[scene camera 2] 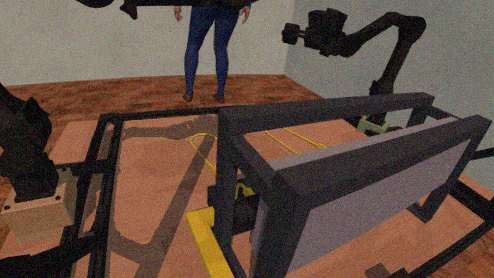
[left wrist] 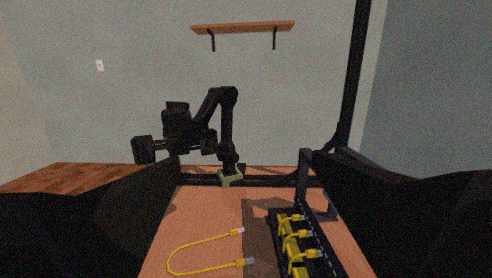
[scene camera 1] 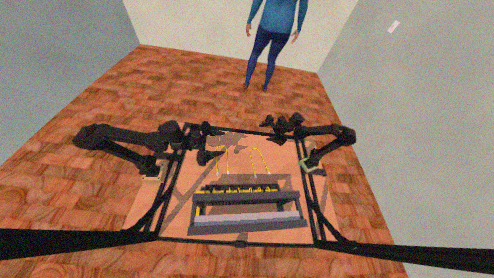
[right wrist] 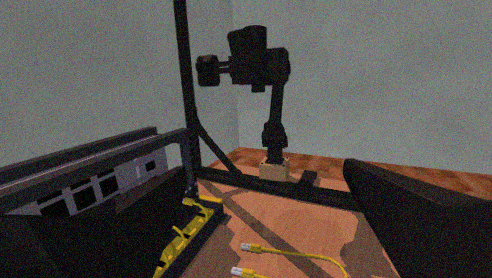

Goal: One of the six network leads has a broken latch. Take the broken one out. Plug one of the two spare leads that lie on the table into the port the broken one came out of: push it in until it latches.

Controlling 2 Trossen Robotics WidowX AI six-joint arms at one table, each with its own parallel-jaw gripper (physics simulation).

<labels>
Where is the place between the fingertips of my left gripper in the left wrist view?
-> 247,159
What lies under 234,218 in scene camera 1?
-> A grey unit.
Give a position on a grey unit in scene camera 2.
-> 328,227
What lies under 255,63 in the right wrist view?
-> My left gripper.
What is my left gripper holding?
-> Nothing.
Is my left gripper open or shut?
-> Open.
</labels>
